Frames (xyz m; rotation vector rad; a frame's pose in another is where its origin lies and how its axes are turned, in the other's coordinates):
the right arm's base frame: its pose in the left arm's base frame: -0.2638 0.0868 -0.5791 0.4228 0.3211 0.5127
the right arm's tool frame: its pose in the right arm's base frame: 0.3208 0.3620 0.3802 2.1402 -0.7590 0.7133
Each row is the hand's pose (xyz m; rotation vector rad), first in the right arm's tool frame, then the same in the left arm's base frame.
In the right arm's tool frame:
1: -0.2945 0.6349 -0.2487 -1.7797 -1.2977 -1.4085
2: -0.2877 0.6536 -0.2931 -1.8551 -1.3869 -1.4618
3: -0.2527 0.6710 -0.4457 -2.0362 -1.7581 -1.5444
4: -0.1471 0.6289 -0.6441 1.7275 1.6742 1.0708
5: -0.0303 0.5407 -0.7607 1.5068 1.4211 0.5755
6: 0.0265 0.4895 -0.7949 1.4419 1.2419 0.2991
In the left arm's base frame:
1: -0.4560 -0.0720 0.1569 0.5850 0.6853 -1.2031
2: -0.4659 -0.0763 0.2043 0.4601 0.6931 -1.2643
3: -0.4807 -0.0475 0.3585 0.0989 0.6554 -1.4945
4: -0.4320 0.0463 0.5613 -0.4996 0.4748 -1.7151
5: -0.3407 0.1570 0.6813 -1.0688 0.1769 -1.7170
6: -0.2883 0.2116 0.7172 -1.3436 -0.0402 -1.6138

